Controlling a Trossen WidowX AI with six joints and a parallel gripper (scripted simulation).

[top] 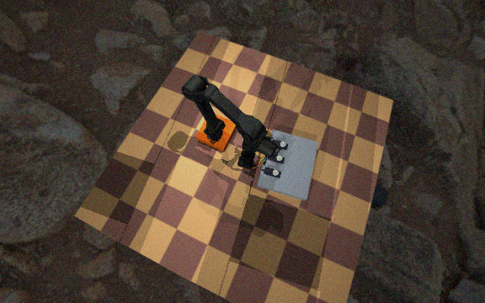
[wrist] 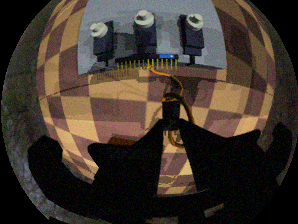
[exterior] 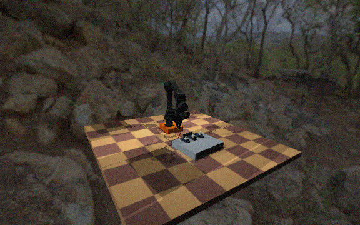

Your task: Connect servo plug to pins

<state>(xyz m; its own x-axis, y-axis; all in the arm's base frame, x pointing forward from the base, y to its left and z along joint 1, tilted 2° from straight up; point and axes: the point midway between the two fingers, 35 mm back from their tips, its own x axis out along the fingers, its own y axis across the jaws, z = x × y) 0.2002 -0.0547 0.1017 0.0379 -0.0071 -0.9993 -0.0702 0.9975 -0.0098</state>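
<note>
The dark servo is 130 mm ahead of my gripper tip, 60 mm below it and 30 mm to the left of it. Also, from my gripper tip: grey printed holder: 240 mm ahead, 80 mm below, 40 mm to the left.
</note>
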